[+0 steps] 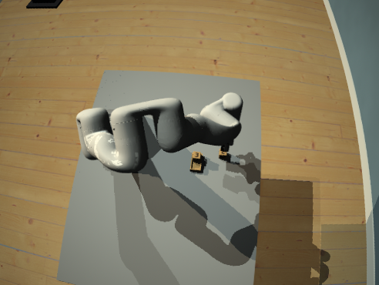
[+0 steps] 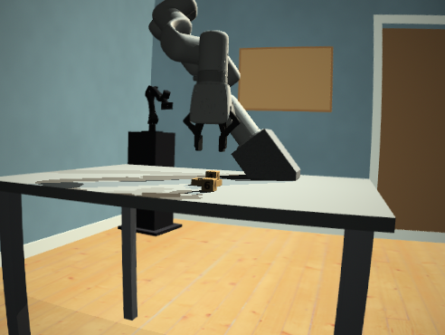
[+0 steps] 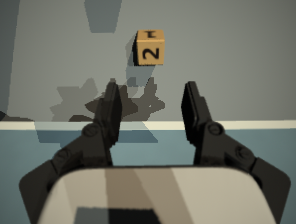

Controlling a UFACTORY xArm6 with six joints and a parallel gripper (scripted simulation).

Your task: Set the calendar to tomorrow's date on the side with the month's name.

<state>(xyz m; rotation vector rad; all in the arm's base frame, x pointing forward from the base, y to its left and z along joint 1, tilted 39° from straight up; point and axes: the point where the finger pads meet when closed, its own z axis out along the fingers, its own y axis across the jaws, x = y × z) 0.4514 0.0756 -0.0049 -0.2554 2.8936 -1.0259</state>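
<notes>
The wooden number cube lies 100 mm below my hand. From my hand the other things lie so: wooden calendar tray: 100 mm behind, 60 mm to the right, 110 mm below.
</notes>
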